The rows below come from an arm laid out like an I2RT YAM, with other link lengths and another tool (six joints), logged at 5 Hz.
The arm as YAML. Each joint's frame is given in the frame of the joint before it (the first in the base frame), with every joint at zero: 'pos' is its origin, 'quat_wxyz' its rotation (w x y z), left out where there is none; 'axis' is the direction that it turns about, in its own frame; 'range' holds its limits. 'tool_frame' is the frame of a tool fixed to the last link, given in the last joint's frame.
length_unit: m
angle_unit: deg
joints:
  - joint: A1
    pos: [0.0, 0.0, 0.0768]
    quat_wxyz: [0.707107, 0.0, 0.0, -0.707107]
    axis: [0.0, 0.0, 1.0]
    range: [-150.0, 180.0]
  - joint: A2
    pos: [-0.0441, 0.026, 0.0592]
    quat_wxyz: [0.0, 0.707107, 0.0, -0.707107]
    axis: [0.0, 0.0, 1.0]
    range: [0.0, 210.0]
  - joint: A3
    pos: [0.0, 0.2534, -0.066]
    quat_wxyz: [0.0, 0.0, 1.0, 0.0]
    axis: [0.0, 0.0, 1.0]
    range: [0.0, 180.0]
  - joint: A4
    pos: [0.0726, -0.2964, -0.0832]
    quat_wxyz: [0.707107, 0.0, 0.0, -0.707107]
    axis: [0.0, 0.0, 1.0]
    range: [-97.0, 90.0]
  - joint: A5
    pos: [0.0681, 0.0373, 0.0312]
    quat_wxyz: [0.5, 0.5, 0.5, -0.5]
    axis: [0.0, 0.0, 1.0]
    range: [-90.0, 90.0]
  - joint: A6
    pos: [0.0, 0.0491, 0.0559]
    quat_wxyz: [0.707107, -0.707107, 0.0, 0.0]
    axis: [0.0, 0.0, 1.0]
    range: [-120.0, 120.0]
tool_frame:
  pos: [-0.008, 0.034, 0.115]
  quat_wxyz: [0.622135, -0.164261, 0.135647, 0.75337]
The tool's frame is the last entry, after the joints.
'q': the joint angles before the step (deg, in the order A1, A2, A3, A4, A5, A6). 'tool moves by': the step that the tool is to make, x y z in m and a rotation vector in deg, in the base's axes. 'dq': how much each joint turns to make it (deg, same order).
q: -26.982 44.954 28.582 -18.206 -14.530 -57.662
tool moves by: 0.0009 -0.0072 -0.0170 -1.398 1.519 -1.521
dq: 0.005 1.720 -1.623 2.455 2.360 -0.729
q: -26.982 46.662 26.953 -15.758 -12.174 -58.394
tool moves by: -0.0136 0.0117 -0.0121 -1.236 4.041 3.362
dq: 0.021 -2.093 -0.630 -5.482 -0.866 -4.469
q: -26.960 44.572 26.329 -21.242 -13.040 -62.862
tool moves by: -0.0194 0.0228 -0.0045 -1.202 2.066 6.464
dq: -0.018 -5.429 -1.550 -6.704 -3.588 -5.959
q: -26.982 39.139 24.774 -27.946 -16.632 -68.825
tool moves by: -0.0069 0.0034 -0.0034 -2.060 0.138 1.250
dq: 0.021 -2.743 -1.464 -1.126 0.366 -2.327
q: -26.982 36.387 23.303 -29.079 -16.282 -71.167
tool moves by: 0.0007 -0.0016 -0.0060 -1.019 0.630 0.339
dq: -0.005 0.894 -0.446 0.921 0.550 -1.159
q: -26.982 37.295 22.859 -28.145 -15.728 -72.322
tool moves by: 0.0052 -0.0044 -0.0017 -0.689 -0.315 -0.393
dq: 0.002 1.780 0.100 2.250 0.609 -0.086
